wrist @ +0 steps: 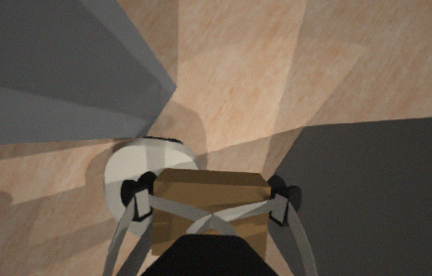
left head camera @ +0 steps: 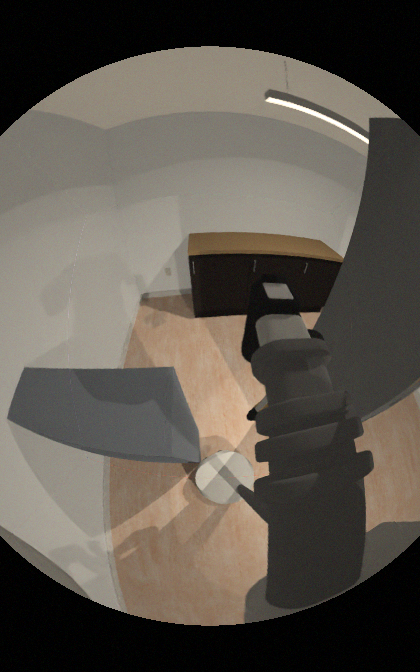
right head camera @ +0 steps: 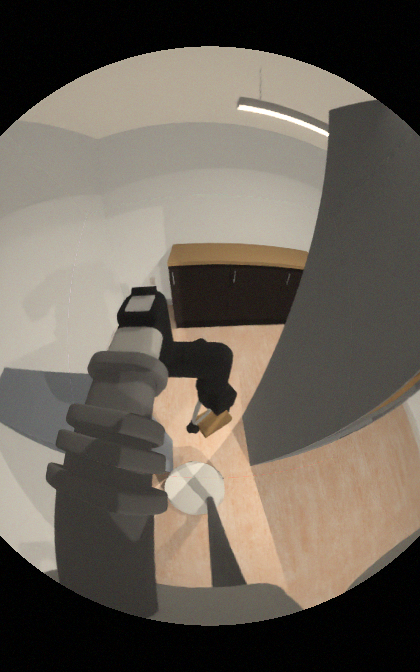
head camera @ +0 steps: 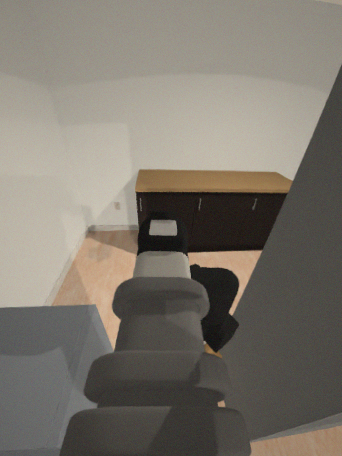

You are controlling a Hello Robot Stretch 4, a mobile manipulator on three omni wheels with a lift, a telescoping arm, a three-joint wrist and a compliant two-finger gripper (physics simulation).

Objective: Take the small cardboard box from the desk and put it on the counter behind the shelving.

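Places are measured from the robot's base along level axes (x down, y back, z left), in centimetres.
Pixels of known places: gripper, fingertip midpoint: (wrist: pixel 211 189).
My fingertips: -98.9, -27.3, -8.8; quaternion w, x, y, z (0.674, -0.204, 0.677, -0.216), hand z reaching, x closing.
Note:
Behind a point stands the place of what it marks, as x, y, z.
The small cardboard box (wrist: pixel 212 197) {-103.6, -27.6, -8.6} (right head camera: pixel 216 423) is brown and sits between the fingertips of my gripper (wrist: pixel 211 189) {-98.9, -27.3, -8.8}, which is shut on it. In the wrist view one fingertip touches each side of the box. In the head camera my arm hides most of the box. The counter (head camera: pixel 215 181) {-88.2, -191.8, -54.1} (left head camera: pixel 250 243) (right head camera: pixel 235 254) has a wooden top over dark cupboards and stands against the far wall, well beyond the gripper. No desk can be made out for certain.
A tall dark grey panel (head camera: pixel 300 300) {-106.8, -38.7, -41.4} (left head camera: pixel 380 240) (right head camera: pixel 350 250) (wrist: pixel 370 200) {-69.3, -40.5, -41.3}, perhaps the shelving, stands close on the right and overlaps the counter's right end. A blue-grey block (head camera: pixel 35 385) {-103.2, -20.4, 26.7} (left head camera: pixel 110 415) (wrist: pixel 75 65) {-79.9, -27.1, 19.0} stands at the left. A pale round disc (left head camera: pixel 225 477) (right head camera: pixel 194 487) lies low below the gripper.

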